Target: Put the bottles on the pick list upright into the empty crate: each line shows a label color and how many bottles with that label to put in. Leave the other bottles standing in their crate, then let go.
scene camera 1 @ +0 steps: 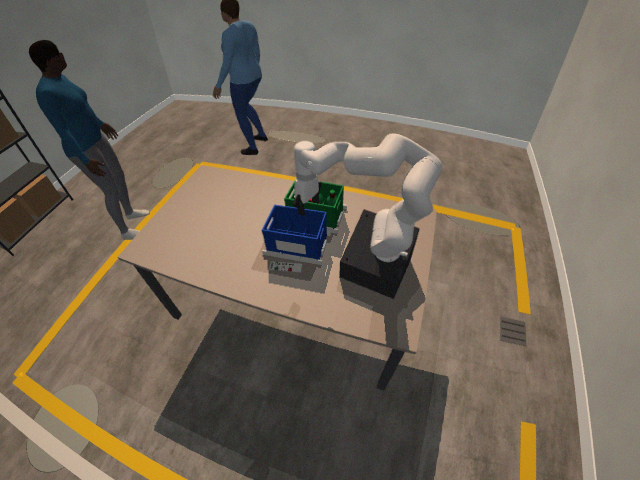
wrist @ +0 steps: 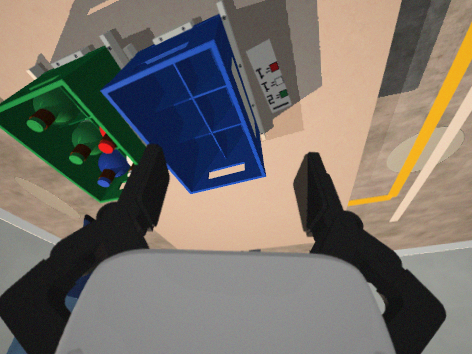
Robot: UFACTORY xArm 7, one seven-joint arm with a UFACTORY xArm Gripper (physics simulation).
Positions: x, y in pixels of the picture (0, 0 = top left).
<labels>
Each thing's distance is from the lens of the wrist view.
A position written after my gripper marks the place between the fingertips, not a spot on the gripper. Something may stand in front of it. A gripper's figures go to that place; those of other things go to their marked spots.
my gripper (wrist: 233, 164): 13 cm
blue bottle (wrist: 114, 164): 57 cm
green bottle (wrist: 86, 138): 54 cm
green bottle (wrist: 53, 107): 52 cm
</labels>
